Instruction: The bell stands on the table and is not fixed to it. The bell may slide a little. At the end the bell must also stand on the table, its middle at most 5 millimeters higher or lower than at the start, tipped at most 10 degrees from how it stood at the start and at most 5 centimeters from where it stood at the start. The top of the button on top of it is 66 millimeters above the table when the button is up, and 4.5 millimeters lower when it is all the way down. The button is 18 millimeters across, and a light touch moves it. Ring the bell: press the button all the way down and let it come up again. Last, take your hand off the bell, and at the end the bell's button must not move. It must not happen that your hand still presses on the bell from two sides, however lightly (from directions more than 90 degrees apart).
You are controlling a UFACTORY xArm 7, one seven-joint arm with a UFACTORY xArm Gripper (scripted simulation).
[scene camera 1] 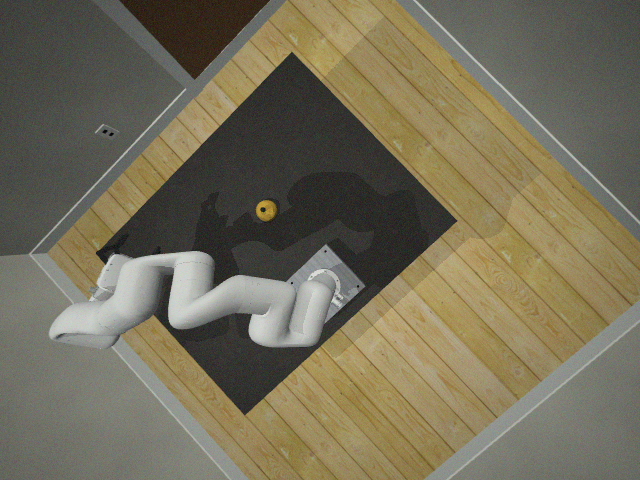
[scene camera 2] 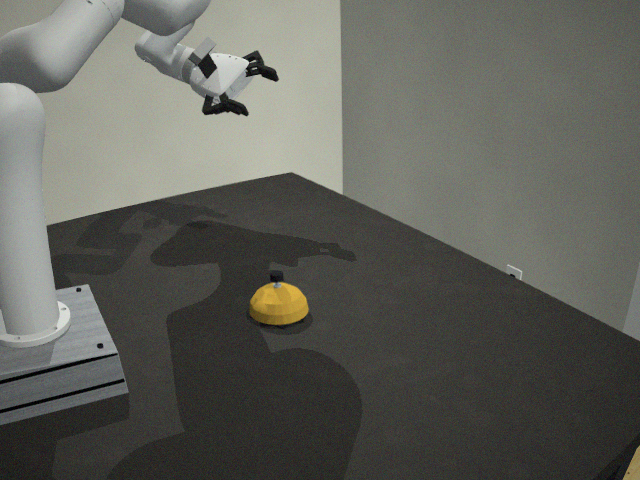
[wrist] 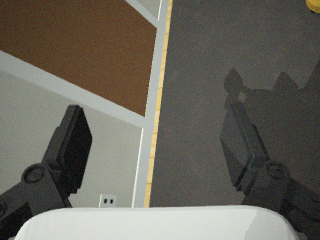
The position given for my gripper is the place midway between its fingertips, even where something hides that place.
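Observation:
There is a bell (scene camera 2: 279,306) that I can see. My own gripper (scene camera 2: 261,93) is visible to me as well, and scene camera 1 also shows me the gripper (scene camera 1: 143,240).

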